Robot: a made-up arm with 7 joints. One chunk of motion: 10 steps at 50 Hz.
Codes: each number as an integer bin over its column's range. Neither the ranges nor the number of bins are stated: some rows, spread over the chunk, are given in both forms.
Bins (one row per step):
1: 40 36 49 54 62 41 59
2: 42 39 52 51 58 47 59
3: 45 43 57 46 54 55 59
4: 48 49 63 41 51 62 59
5: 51 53 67 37 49 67 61
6: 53 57 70 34 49 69 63
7: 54 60 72 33 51 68 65
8: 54 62 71 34 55 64 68
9: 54 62 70 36 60 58 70
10: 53 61 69 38 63 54 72
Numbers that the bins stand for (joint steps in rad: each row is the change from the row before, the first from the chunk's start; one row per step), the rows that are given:
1: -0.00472 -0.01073 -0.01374 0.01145 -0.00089 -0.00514 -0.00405
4: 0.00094 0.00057 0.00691 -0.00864 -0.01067 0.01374 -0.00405
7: 0.00518 0.01012 0.02018 -0.02100 -0.01067 0.01913 -0.00029
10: 0.00447 0.01099 0.01576 -0.01327 0.00000 0.00655 0.00409
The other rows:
2: -0.00330 -0.00812 -0.00931 0.00682 -0.00444 0.00025 -0.00405
3: -0.00118 -0.00465 -0.00194 -0.00091 -0.00800 0.00744 -0.00405
5: 0.00306 0.00404 0.01281 -0.01482 -0.01244 0.01823 -0.00280
6: 0.00447 0.00752 0.01723 -0.01945 -0.01244 0.02003 -0.00155
8: 0.00518 0.01186 0.01871 -0.01945 -0.00711 0.01554 0.00159
9: 0.00518 0.01186 0.01723 -0.01636 -0.00267 0.01014 0.00284

